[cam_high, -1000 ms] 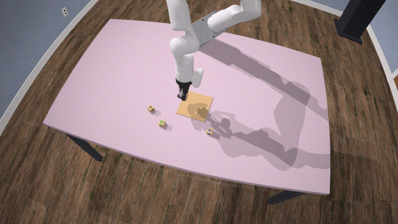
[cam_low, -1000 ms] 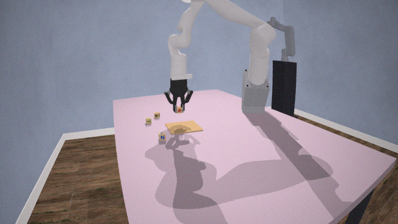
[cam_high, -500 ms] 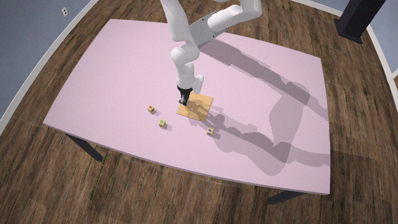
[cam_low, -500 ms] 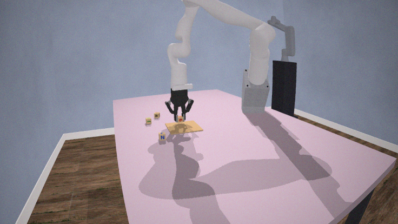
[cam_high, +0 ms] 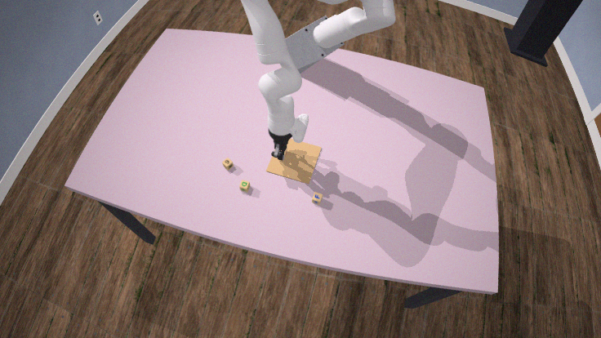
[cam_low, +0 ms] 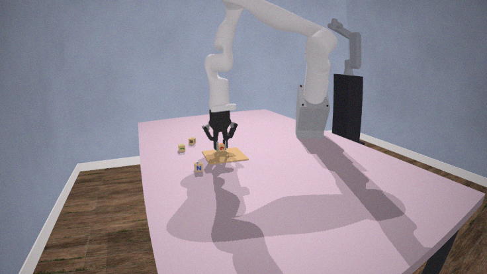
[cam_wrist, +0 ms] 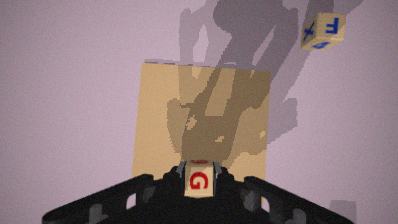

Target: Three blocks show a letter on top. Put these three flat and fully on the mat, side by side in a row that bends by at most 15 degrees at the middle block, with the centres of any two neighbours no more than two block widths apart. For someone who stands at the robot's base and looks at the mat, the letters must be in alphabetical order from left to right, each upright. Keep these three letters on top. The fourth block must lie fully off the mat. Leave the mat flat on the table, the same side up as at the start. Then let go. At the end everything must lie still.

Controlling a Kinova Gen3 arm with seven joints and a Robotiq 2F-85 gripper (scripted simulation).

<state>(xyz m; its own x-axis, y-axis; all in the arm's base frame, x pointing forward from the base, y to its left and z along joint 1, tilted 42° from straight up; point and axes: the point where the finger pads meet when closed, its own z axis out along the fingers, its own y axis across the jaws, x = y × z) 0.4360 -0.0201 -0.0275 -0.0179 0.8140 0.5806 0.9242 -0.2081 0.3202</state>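
The tan mat lies 40 mm to the left of my hand and 30 mm below it. The rest, counted from my hand: blue N block: 120 mm ahead, 140 mm to the left, 10 mm below; green D block: 140 mm ahead, 80 mm to the right, 10 mm below.
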